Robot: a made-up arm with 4 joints. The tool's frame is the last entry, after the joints. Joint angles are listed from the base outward. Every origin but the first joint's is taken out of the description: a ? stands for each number. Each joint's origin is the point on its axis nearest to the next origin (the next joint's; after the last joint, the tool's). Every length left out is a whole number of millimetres.
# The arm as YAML. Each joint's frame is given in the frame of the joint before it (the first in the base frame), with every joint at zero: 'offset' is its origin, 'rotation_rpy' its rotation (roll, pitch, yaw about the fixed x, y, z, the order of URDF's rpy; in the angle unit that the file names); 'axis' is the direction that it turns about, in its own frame. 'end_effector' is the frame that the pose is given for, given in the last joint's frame.
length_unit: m
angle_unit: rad
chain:
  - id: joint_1
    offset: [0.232, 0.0, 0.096]
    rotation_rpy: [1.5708, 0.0, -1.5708]
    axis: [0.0, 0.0, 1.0]
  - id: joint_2
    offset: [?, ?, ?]
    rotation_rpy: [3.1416, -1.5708, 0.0]
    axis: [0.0, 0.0, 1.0]
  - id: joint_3
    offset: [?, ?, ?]
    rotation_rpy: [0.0, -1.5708, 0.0]
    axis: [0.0, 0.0, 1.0]
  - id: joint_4
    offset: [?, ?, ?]
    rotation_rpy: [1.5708, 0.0, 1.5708]
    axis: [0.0, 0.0, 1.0]
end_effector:
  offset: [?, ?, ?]
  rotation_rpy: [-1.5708, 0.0, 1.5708]
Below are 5 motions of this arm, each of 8 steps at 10 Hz.
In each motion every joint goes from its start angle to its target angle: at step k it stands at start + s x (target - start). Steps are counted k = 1, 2, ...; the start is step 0. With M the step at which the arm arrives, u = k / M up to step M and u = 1 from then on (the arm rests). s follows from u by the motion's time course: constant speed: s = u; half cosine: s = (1 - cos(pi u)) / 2; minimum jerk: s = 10 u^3 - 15 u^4 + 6 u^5.
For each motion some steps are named. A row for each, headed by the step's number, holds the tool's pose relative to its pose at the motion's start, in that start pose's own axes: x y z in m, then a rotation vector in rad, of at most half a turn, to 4 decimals.
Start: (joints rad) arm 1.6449 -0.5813 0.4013 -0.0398
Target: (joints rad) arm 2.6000 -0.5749 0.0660 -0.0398
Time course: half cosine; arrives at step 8
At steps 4, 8:
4: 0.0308 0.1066 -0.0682 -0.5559 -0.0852 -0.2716
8: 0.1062 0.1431 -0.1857 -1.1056 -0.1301 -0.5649

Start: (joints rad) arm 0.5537 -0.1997 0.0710 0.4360
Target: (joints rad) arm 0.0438 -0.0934 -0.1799 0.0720
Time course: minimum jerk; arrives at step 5
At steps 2, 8:
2: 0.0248 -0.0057 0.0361 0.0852 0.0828 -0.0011
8: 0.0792 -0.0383 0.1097 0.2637 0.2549 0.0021

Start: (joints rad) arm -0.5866 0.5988 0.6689 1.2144
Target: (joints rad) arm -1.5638 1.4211 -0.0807 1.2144
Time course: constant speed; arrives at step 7
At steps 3, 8:
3: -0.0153 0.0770 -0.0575 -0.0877 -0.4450 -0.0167
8: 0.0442 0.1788 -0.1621 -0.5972 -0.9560 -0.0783

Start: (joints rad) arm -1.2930 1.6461 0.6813 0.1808
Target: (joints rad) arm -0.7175 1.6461 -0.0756 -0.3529
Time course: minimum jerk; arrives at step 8
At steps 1, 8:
1: 0.0024 0.0031 0.0017 -0.0100 0.0143 0.0091
8: 0.0185 0.2413 -0.0169 -0.7522 0.6720 0.5073

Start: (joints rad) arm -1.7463 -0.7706 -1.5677 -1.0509
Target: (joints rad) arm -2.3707 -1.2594 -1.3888 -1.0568
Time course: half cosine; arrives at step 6
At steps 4, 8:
4: -0.1439 -0.1465 -0.1463 -0.1369 -0.3550 0.5422
8: -0.1696 -0.1967 -0.2080 -0.2060 -0.4871 0.6965

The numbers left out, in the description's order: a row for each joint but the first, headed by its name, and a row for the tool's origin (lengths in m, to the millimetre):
joint_2: -0.174 -0.036 0.0
joint_3: -0.087 0.094 0.0
joint_4: 0.022 -0.126 0.0
tool: -0.217 -0.111 0.0

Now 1 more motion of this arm.
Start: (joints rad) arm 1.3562 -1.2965 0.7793 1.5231
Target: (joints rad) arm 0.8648 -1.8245 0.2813 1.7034
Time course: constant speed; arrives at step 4
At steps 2, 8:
2: 0.0340 0.0156 0.0466 0.0329 0.2677 0.2110
8: 0.0803 0.0119 0.0829 0.1869 0.5279 0.4593

